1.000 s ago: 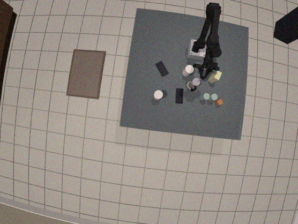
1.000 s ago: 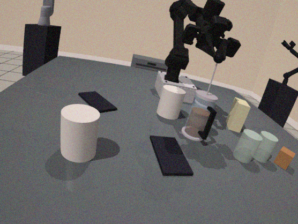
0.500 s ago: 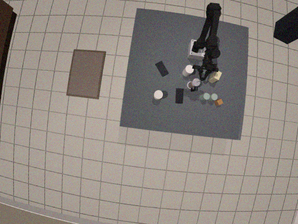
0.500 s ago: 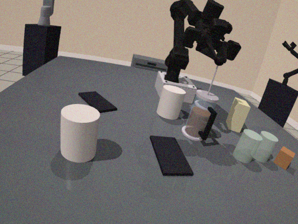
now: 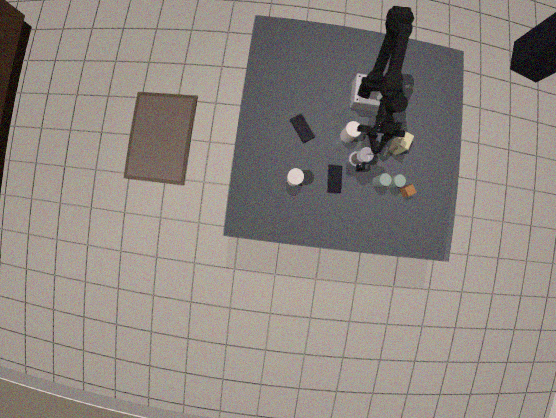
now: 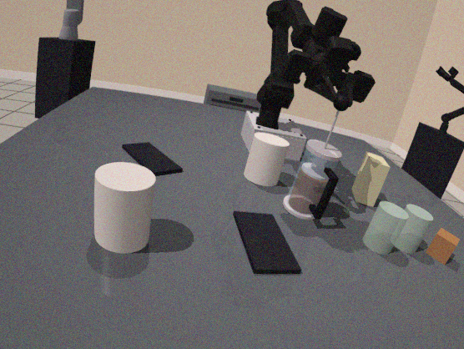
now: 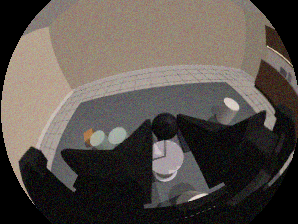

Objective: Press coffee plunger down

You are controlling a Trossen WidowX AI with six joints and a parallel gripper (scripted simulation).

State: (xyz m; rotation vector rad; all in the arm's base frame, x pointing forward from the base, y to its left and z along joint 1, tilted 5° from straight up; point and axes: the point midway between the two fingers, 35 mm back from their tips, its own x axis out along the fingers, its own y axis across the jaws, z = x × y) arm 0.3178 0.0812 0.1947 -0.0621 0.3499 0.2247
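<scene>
Now: gripper tip 12 cm above the coffee press. From my gripper tip the other things lie so: yellow block 17 cm behind, 19 cm to the left, 17 cm below; then orange cube 5 cm ahead, 32 cm to the left, 20 cm below.
</scene>
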